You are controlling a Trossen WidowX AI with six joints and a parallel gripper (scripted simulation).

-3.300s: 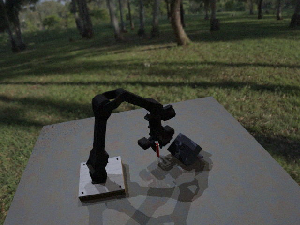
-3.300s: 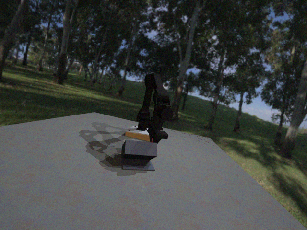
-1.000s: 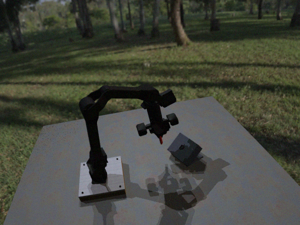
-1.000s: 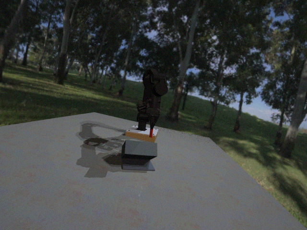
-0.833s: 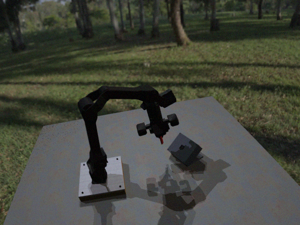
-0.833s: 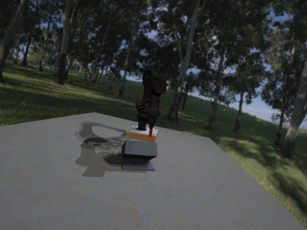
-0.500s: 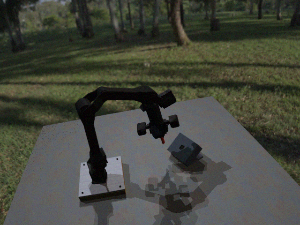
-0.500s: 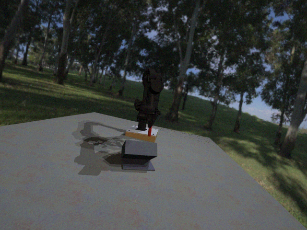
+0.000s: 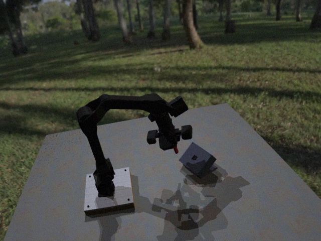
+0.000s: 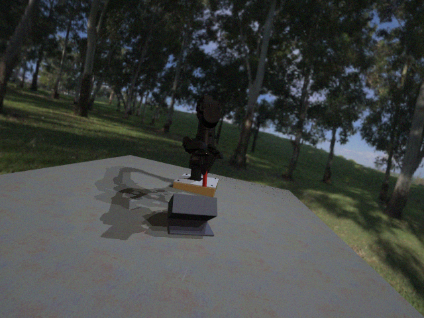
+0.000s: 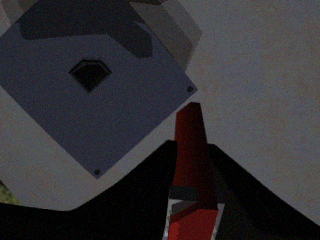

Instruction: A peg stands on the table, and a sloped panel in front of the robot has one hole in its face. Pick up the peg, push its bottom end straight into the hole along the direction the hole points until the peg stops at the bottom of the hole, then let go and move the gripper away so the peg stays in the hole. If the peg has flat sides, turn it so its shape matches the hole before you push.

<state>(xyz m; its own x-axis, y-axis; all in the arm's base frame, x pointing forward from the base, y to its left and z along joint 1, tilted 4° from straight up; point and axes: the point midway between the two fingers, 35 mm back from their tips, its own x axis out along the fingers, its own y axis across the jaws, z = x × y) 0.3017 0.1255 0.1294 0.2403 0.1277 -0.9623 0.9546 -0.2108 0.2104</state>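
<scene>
Now: the sloped grey panel 100 mm ahead of my gripper tip and 90 mm below it. Round my gripper tip: red peg (20 mm above); then flat foot (140 mm below, 110 mm ahead, 10 mm to the left).
</scene>
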